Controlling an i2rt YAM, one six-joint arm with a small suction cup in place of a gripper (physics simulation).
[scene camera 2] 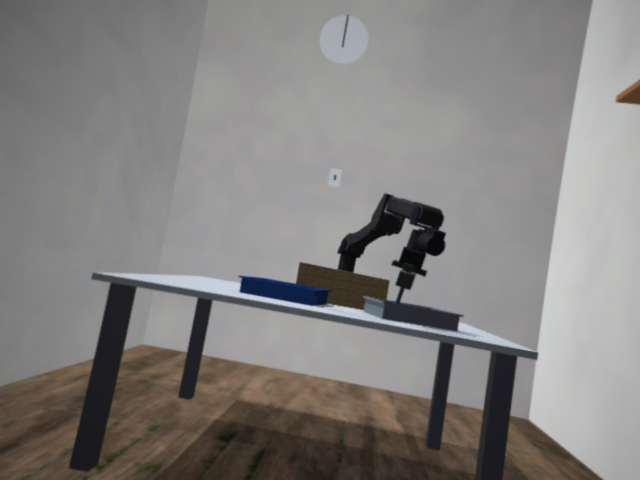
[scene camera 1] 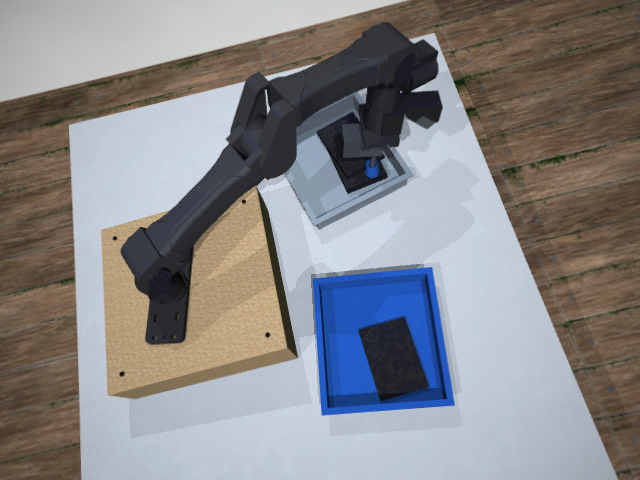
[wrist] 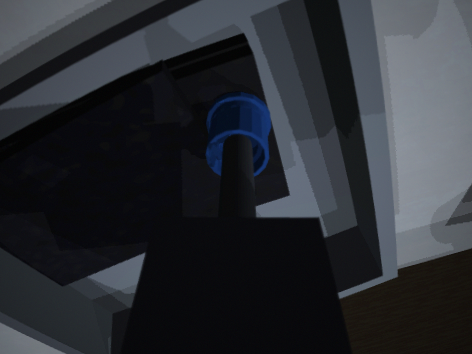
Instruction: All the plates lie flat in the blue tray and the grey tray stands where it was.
Note:
In view: my suction cup (wrist: pixel 241 113), a blue tray (scene camera 1: pixel 345 304) and a grey tray (scene camera 1: pixel 314 177).
The blue tray shows as well in scene camera 2 (scene camera 2: pixel 269 288). The grey tray also shows in scene camera 2 (scene camera 2: pixel 407 313) and in the wrist view (wrist: pixel 321 77). The wrist view does not show the blue tray: it is out of frame.

